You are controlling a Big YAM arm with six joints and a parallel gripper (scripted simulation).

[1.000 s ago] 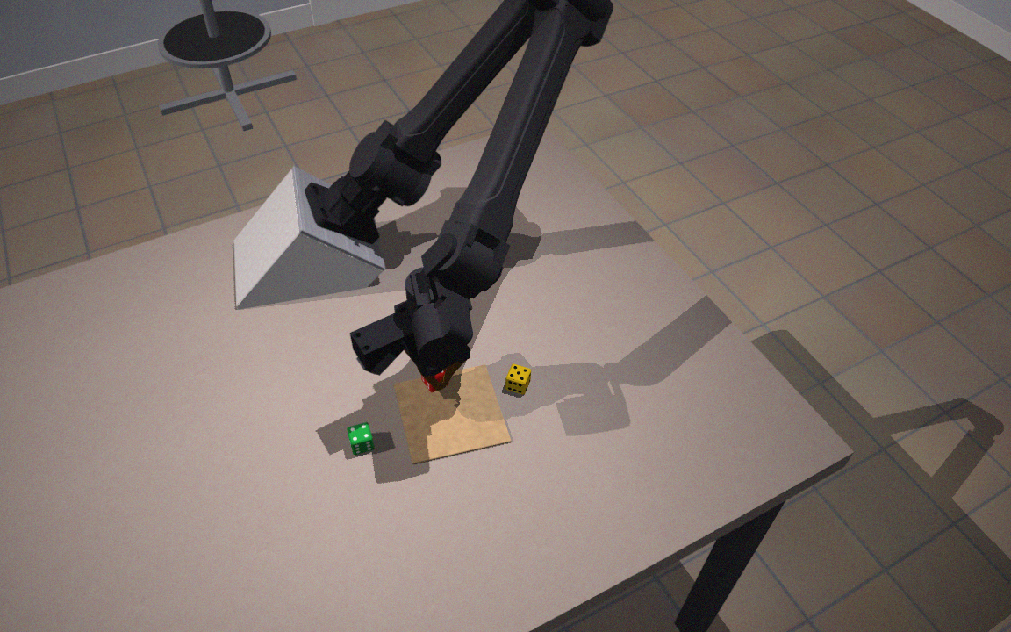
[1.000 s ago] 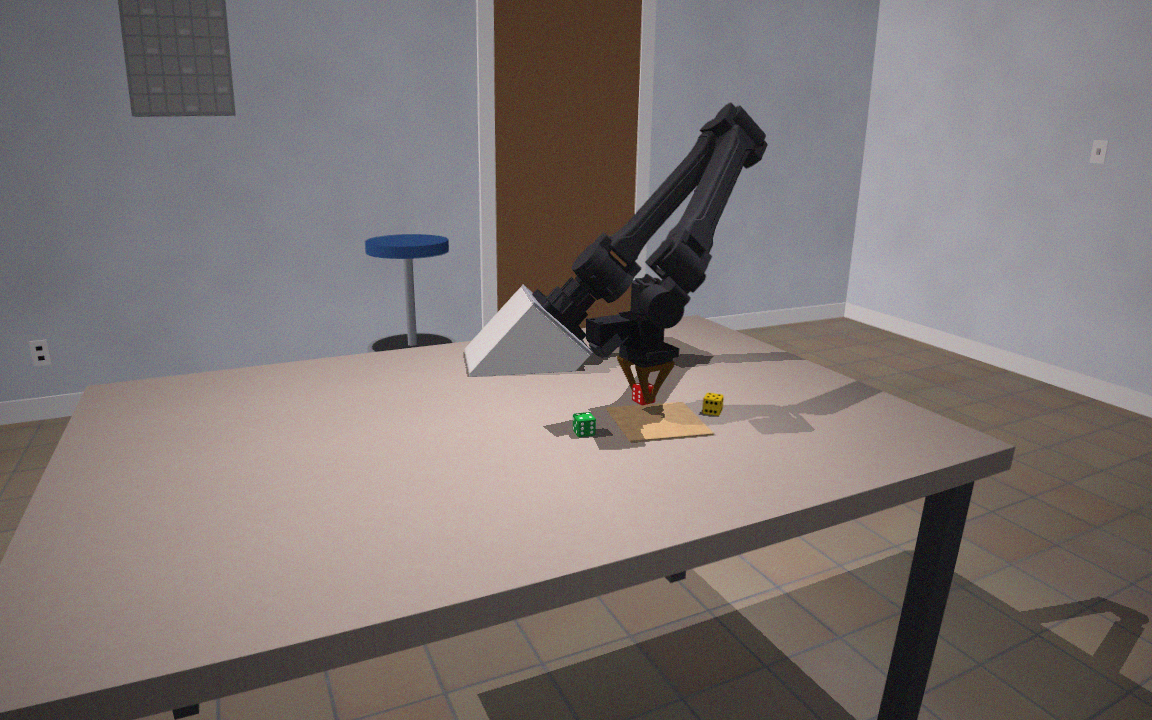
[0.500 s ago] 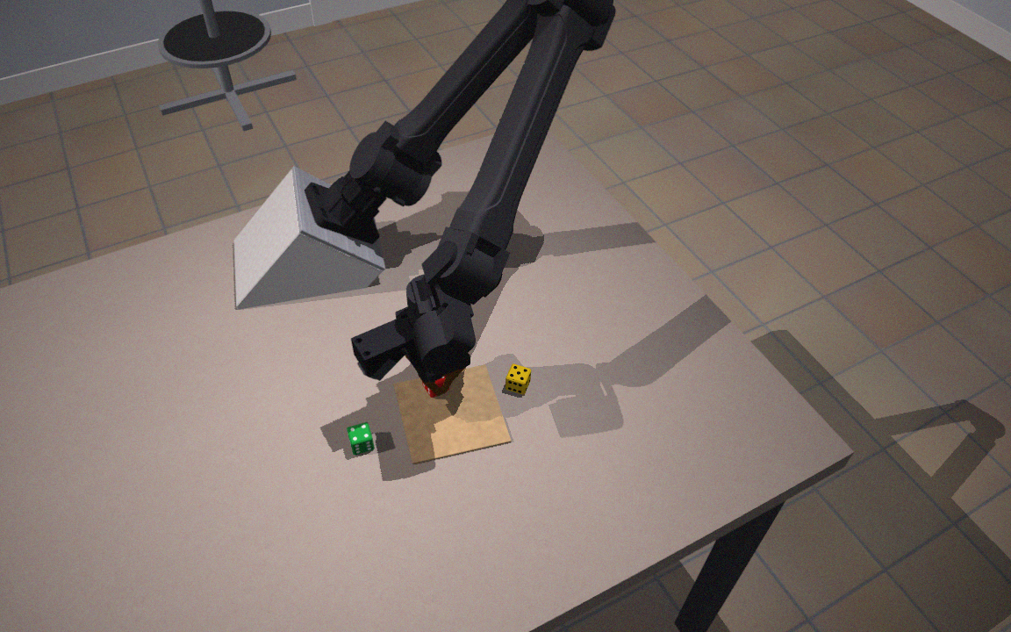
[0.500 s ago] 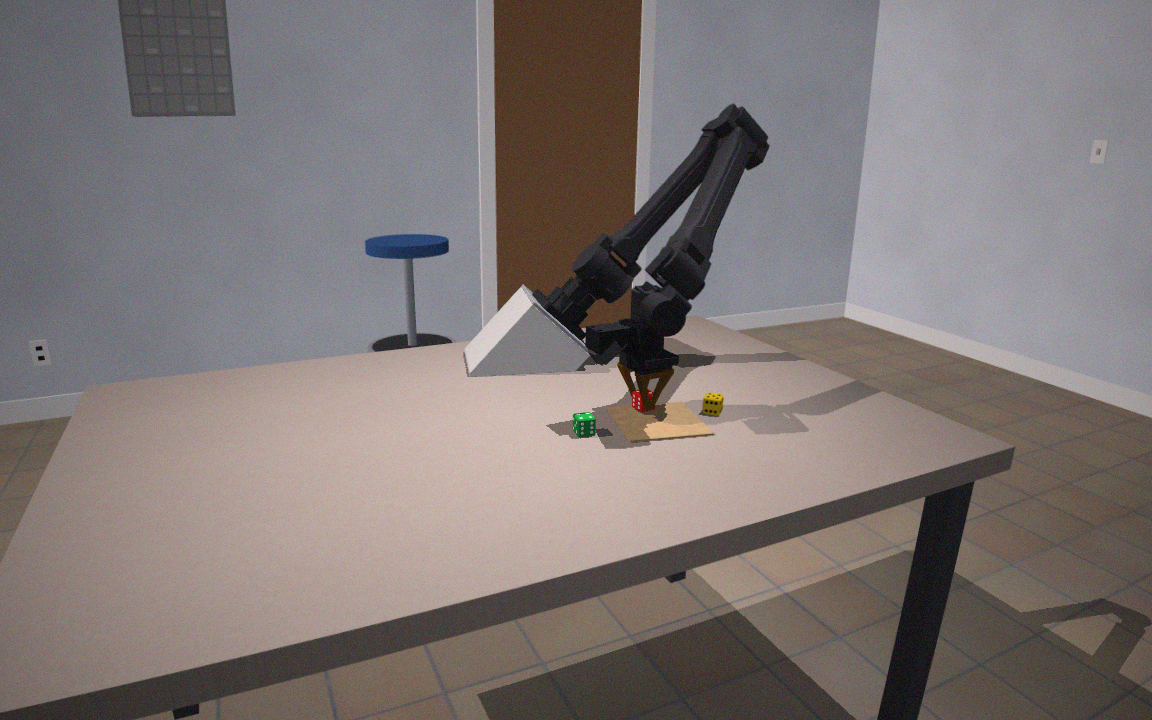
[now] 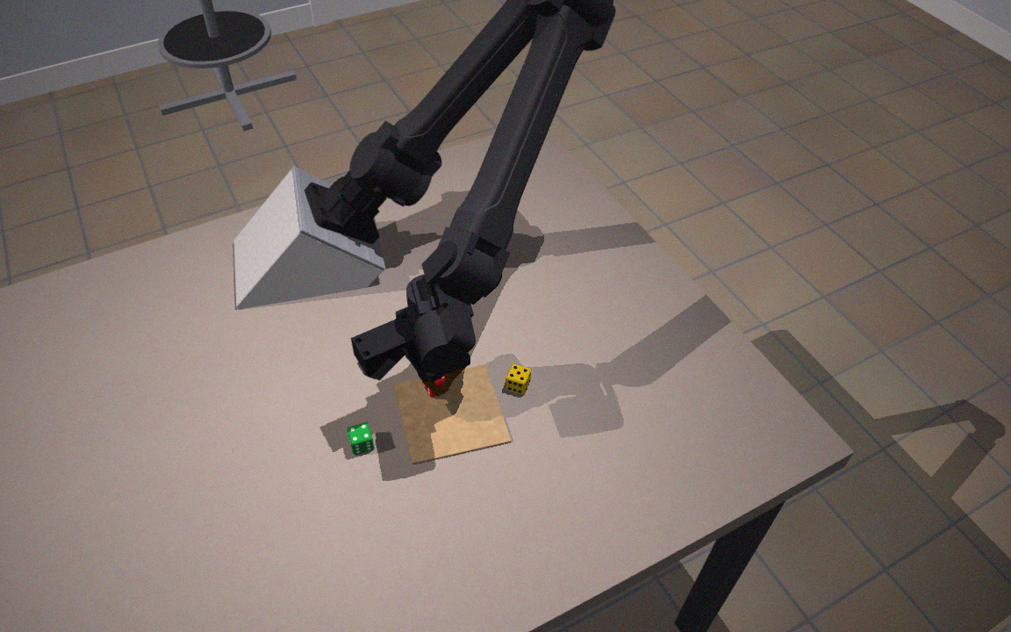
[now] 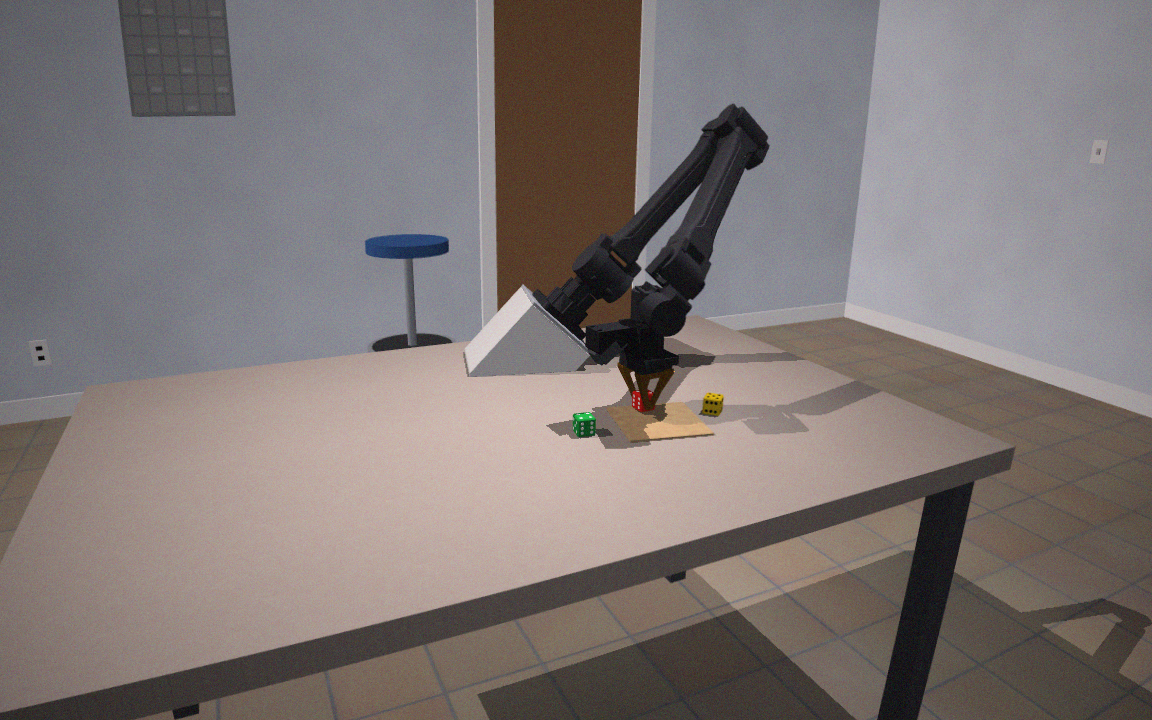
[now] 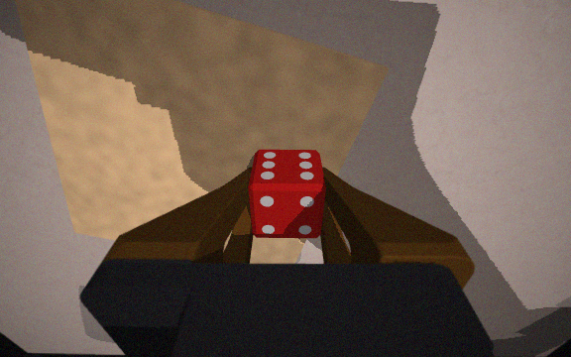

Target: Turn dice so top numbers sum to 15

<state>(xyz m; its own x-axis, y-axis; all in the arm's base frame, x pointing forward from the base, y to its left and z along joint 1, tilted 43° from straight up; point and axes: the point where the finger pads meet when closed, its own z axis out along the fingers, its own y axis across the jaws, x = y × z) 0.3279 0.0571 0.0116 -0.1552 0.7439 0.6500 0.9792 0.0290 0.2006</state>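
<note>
Now: the red die right at my hand. From my hand the other things lie so: yellow die: 12 cm to the left, 3 cm ahead; tan mat: 5 cm ahead, 2 cm below, 1 cm to the left; green die: 13 cm to the right, 5 cm ahead.
</note>
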